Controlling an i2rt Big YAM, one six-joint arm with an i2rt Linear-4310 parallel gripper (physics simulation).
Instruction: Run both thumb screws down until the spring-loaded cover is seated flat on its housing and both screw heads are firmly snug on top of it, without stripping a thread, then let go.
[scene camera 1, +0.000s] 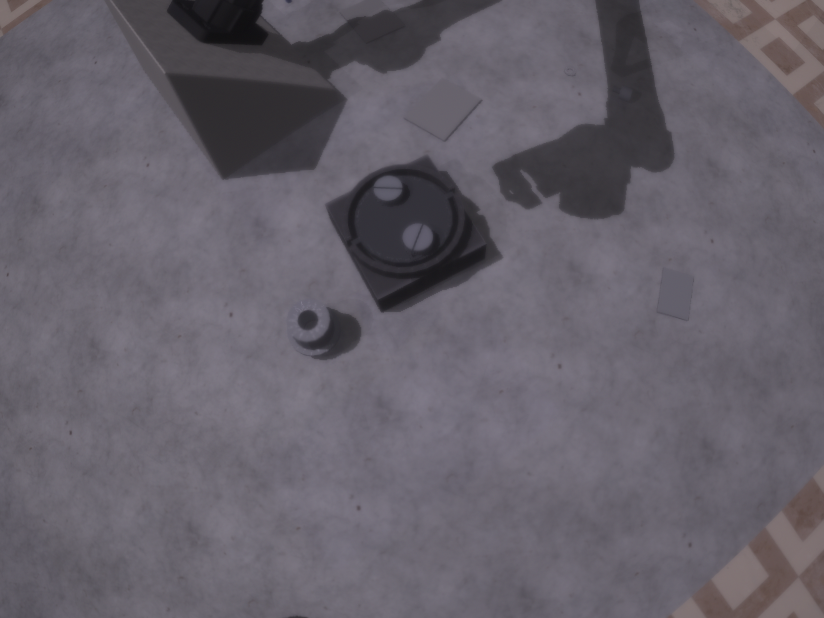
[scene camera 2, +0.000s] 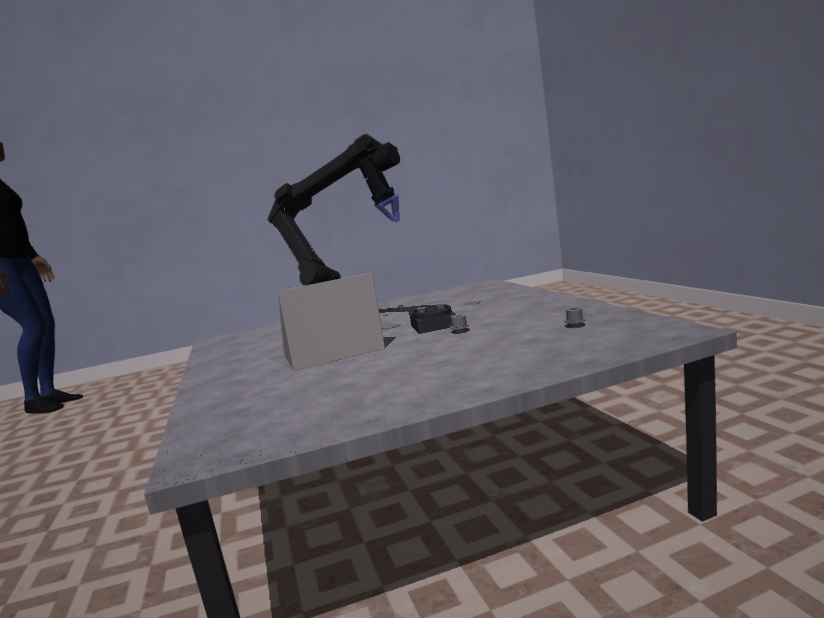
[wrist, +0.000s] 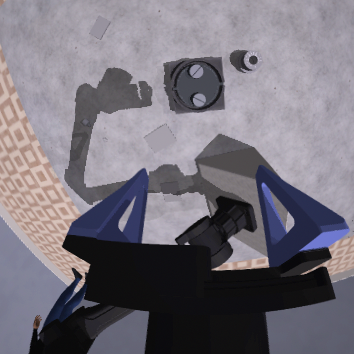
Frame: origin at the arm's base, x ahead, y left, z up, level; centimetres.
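Where they show: gripper, between the fingertips: (scene camera 2: 395, 221) (wrist: 201, 171); arm's base, origin of its link: (scene camera 1: 215, 27) (scene camera 2: 327, 314) (wrist: 236, 211).
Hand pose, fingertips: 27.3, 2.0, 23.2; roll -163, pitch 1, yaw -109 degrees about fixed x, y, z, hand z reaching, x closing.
Note:
Each offset is from my fingertips to the centre of the thing, as dx, dy, dz.
The dark square housing @[+6.4, -2.7, -32.1] (scene camera 1: 384, 290) (scene camera 2: 431, 324) lies on the table with a round dark cover @[+6.4, -2.7, -30.6] (scene camera 1: 372, 222) (wrist: 210, 85) inside its raised ring. Two pale slotted screw heads show on the cover: one @[+3.4, -1.8, -30.1] (scene camera 1: 388, 183) (wrist: 198, 99) nearer the wedge block, the other @[+9.5, -3.5, -30.1] (scene camera 1: 417, 232) (wrist: 196, 71) nearer a flanged metal piece. Each throws a small shadow on the cover; their exact height and the cover's seating cannot be told. My gripper (scene camera 2: 397, 210) (wrist: 201, 171) is open and empty, high above the table. In the wrist view the housing shows beyond the fingertips, near the middle.
The flanged piece @[+7.7, -16.9, -32.4] (scene camera 1: 309, 332) (scene camera 2: 458, 323) (wrist: 250, 61) stands beside the housing; a similar piece @[+30.2, -42.1, -32.4] (scene camera 2: 574, 317) stands farther right. A grey wedge block (scene camera 1: 256, 123) (scene camera 2: 332, 319) (wrist: 225, 172) stands near the arm base. Thin plates @[-3.2, +12.8, -34.8] (scene camera 1: 443, 109) @[+32.5, +14.6, -34.8] (scene camera 1: 675, 294) lie flat. A person (scene camera 2: 29, 319) stands at far left.

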